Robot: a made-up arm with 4 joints. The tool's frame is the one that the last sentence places.
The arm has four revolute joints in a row. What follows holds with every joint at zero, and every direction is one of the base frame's. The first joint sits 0.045 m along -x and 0.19 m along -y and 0.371 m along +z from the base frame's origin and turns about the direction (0.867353, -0.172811, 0.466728). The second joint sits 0.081 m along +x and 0.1 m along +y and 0.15 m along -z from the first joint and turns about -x. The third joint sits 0.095 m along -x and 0.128 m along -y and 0.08 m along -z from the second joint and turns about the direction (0.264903, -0.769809, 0.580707). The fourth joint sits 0.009 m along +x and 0.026 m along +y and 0.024 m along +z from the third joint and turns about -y. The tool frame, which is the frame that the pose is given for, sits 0.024 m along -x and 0.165 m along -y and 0.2 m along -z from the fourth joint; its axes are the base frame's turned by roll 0, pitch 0 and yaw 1.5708 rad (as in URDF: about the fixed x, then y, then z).
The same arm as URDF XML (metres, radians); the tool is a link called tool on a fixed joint. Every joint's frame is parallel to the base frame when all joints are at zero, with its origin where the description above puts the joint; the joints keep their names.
<robot name="arm">
  <joint name="tool_joint" type="fixed">
    <parent link="link4"/>
    <child link="tool"/>
    <origin xyz="-0.024 -0.165 -0.2" rpy="0 0 1.5708"/>
  </joint>
  <joint name="joint 4" type="continuous">
    <parent link="link3"/>
    <child link="link4"/>
    <origin xyz="0.009 0.026 0.024"/>
    <axis xyz="0 -1 0"/>
  </joint>
  <joint name="joint 3" type="continuous">
    <parent link="link2"/>
    <child link="link3"/>
    <origin xyz="-0.095 -0.128 -0.08"/>
    <axis xyz="0.264903 -0.769809 0.580707"/>
  </joint>
  <joint name="joint 2" type="continuous">
    <parent link="link1"/>
    <child link="link2"/>
    <origin xyz="0.081 0.1 -0.15"/>
    <axis xyz="-1 0 0"/>
  </joint>
  <joint name="joint 1" type="continuous">
    <parent link="base_link"/>
    <child link="link1"/>
    <origin xyz="-0.045 -0.19 0.371"/>
    <axis xyz="0.867378 -0.172796 0.466688"/>
  </joint>
  <link name="base_link"/>
  <link name="link1"/>
  <link name="link2"/>
  <link name="link3"/>
  <link name="link4"/>
  <link name="tool"/>
</robot>

